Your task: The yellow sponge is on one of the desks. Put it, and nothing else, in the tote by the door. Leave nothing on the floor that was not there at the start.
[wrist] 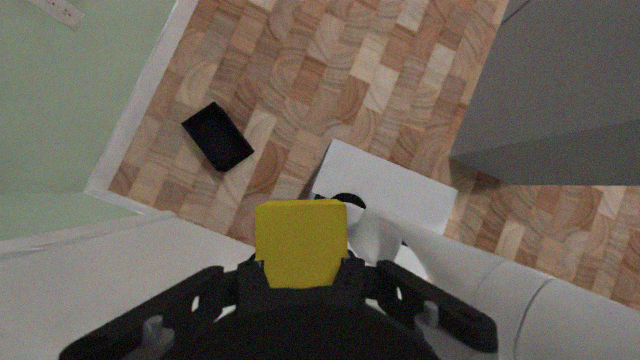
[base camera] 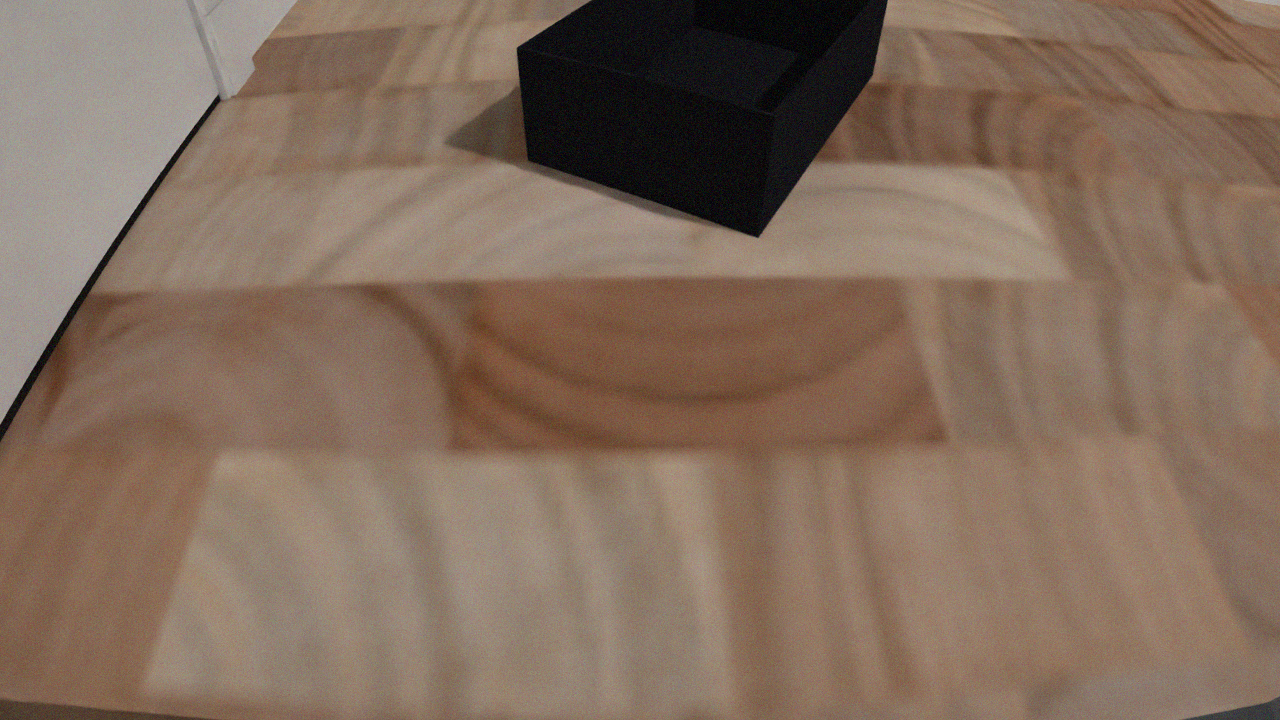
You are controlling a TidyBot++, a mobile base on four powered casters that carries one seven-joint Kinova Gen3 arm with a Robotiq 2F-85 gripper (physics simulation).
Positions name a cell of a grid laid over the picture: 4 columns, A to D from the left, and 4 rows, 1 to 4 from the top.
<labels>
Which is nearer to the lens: the yellow sponge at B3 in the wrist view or the black tote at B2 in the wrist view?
The yellow sponge.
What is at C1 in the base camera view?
A black tote.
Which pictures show my gripper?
The wrist view only.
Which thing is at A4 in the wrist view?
A white door.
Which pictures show the yellow sponge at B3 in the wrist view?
The wrist view only.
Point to a white door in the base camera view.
At A1
</labels>
